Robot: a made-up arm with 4 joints. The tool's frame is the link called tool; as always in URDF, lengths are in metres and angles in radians. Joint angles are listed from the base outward. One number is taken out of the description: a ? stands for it. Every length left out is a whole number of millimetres.
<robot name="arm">
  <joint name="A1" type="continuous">
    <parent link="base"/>
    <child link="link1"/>
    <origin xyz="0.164 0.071 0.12" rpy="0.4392 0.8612 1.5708"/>
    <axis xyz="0 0 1"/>
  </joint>
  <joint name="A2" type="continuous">
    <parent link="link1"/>
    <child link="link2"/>
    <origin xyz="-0.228 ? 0" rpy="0.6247 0.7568 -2.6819"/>
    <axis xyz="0 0 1"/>
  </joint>
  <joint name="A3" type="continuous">
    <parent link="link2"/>
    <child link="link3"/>
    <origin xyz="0.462 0.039 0" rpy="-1.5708 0 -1.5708"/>
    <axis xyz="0 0 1"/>
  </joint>
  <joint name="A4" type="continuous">
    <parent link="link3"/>
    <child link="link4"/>
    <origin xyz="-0.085 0.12 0" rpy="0 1.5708 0"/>
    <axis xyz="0 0 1"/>
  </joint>
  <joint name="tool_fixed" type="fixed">
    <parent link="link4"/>
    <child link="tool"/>
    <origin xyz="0.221 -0.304 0" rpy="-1.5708 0 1.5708"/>
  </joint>
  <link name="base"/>
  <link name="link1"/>
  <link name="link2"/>
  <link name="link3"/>
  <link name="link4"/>
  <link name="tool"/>
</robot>
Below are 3 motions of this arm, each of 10 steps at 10 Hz.
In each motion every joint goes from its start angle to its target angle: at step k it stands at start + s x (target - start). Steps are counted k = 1, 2, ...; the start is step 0. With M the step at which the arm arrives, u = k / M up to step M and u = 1 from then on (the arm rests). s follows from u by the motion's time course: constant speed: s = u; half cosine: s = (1 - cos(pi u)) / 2; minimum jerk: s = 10 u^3 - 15 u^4 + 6 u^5.
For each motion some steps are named. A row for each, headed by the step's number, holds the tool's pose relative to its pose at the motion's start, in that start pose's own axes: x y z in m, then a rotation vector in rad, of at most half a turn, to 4 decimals.
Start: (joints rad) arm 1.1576 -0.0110 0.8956 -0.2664
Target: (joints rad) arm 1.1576 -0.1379 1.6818 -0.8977
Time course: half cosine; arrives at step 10
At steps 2, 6, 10:
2: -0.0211 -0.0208 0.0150 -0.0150 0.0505 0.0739
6: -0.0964 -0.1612 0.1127 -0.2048 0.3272 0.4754
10: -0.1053 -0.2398 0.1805 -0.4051 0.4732 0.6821

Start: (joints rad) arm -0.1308 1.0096 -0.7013 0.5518
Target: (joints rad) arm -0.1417 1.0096 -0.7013 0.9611
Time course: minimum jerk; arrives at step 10
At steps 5, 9, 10:
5: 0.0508 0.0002 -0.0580 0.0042 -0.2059 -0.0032
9: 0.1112 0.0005 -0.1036 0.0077 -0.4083 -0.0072
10: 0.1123 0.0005 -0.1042 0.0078 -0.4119 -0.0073

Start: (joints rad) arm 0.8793 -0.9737 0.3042 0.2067
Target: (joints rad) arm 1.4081 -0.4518 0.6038 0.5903
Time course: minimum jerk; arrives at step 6
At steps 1, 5, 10:
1: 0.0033 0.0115 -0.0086 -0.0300 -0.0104 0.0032
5: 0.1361 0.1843 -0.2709 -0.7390 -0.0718 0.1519
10: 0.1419 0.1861 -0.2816 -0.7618 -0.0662 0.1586

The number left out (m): 0.223
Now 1 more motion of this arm.
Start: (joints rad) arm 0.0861 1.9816 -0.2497 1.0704
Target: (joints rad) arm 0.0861 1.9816 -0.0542 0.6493
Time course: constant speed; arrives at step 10
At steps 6, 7, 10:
6: -0.0506 0.0080 0.0922 0.0953 0.2524 0.0690
7: -0.0569 0.0071 0.1085 0.1095 0.2943 0.0829
10: -0.0718 0.0006 0.1583 0.1492 0.4198 0.1285

